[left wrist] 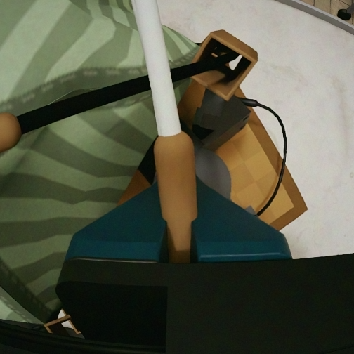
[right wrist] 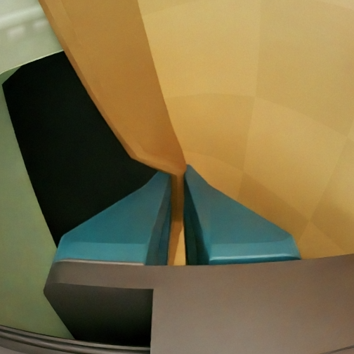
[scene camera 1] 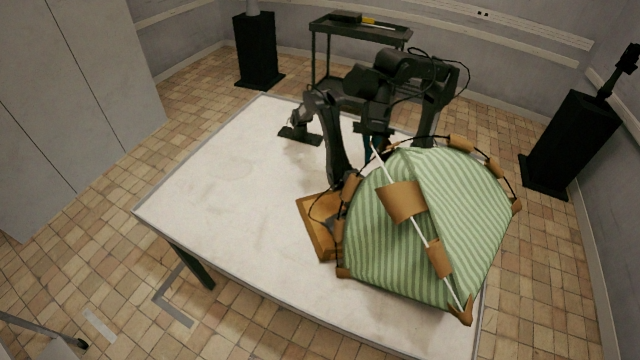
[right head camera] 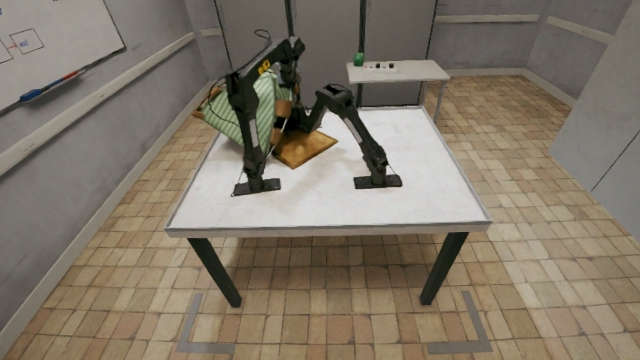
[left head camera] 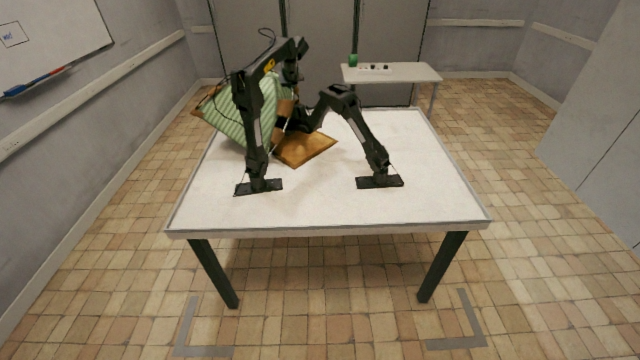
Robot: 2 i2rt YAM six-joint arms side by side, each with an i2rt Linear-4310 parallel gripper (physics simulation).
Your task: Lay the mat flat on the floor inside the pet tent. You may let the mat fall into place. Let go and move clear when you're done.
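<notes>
The green striped pet tent (left head camera: 225, 111) (right head camera: 222, 111) (scene camera 1: 465, 200) (left wrist: 65, 175) is tilted at the table's far left in the head views, with brown sleeves and corners. My left gripper (scene camera 1: 371, 145) (left wrist: 179, 175) is shut on a brown sleeve at the end of the tent's white pole. The orange-brown mat (left head camera: 306, 147) (right head camera: 306, 147) (scene camera 1: 309, 212) (left wrist: 255, 170) (right wrist: 220, 75) lies partly beside the tent, its rim against the dark opening in the right wrist view. My right gripper (right wrist: 177, 176) is shut on the mat's edge. The tent hides its fingers in scene camera 1.
The white table (left head camera: 340, 205) (right head camera: 340, 205) (scene camera 1: 235, 200) has a raised rim. The tent overlaps its edge in scene camera 1. The right forearm (left head camera: 320, 112) reaches low beside the tent. A side table (left head camera: 415, 74) (right head camera: 422, 72) and a dark cart (scene camera 1: 320, 29) stand apart.
</notes>
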